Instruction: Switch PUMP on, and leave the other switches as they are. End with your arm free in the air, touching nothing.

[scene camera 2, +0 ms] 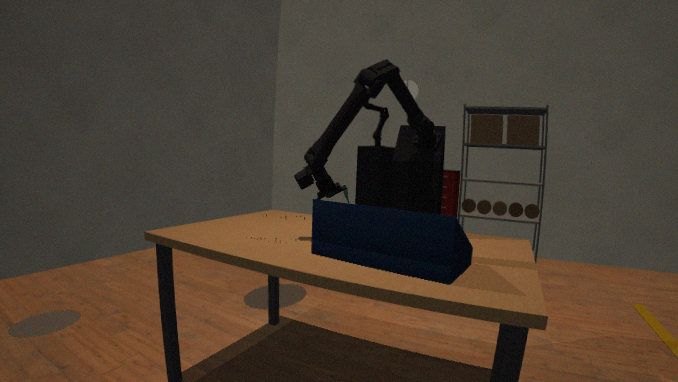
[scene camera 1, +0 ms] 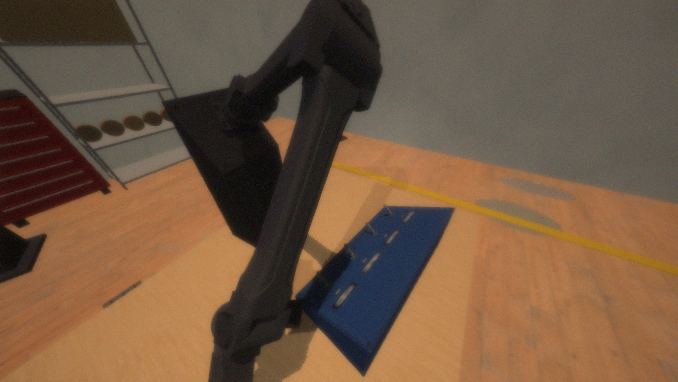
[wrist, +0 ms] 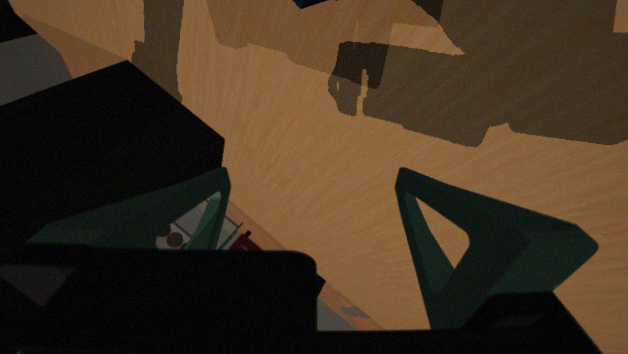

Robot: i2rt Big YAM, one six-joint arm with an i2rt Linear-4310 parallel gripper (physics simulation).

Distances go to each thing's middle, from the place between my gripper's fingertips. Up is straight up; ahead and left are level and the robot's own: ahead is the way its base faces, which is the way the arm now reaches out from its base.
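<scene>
My hand's 40 mm above the blue switch panel (scene camera 1: 365, 293), and it's 350 mm to the right of the panel and 100 mm short of it.
</scene>
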